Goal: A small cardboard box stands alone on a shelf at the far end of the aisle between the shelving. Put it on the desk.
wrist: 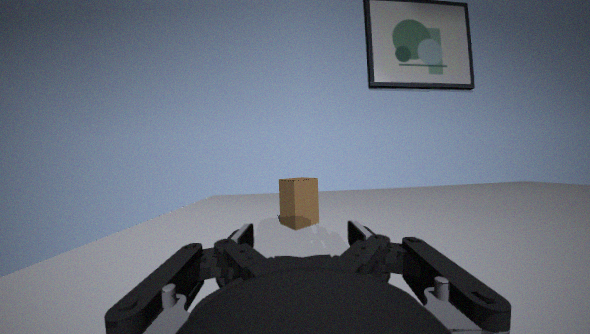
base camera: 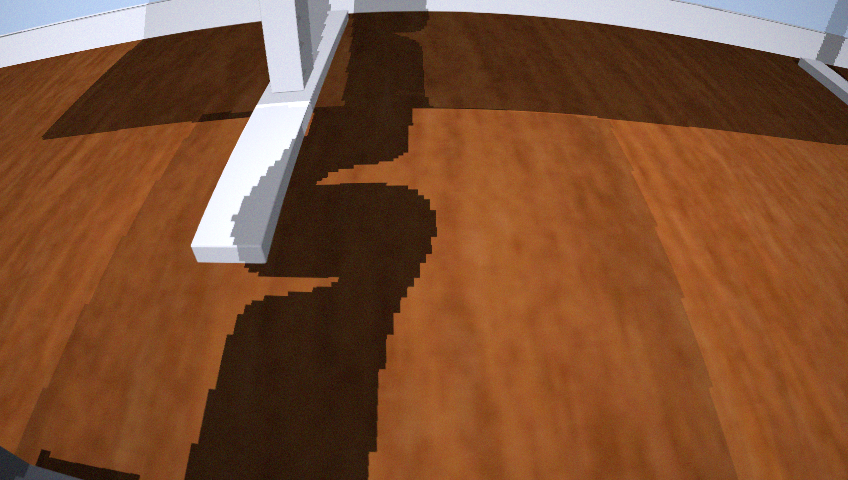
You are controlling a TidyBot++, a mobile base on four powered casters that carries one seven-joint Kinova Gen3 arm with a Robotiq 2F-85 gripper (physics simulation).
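Frame: origin at the arm's base, x ahead, y left, z up, level; millimetres.
Where they show: gripper, fingertip midpoint: (wrist: 300, 232).
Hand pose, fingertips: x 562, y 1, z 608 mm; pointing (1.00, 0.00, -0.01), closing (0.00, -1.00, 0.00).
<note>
After its pixels a point has its place.
The small cardboard box (wrist: 299, 204) @(x 718, y 0, z 599 mm) stands upright on the pale desk top (wrist: 165, 250) @(x 644, y 196, z 553 mm) in the wrist view, one corner edge towards me. My gripper (wrist: 300, 232) @(x 562, y 1, z 608 mm) is open and empty. The box stands beyond the fingertips, apart from them, centred roughly between them. In the base camera view, a white desk leg with its long foot (base camera: 238, 178) stands on the floor left of the middle; the desk top and the box do not show there.
A blue wall with a framed picture (wrist: 419, 45) @(x 1203, y -611, z 1230 mm) rises behind the desk. In the base camera view, the wooden floor (base camera: 535, 267) @(x 427, y -98, z -397 mm) carries dark shadows, a second white foot (base camera: 827, 80) @(x 1051, y -977, z -379 mm) lies at the far right, and a white baseboard (base camera: 743, 26) @(x 1222, y -790, z -340 mm) runs along the wall.
</note>
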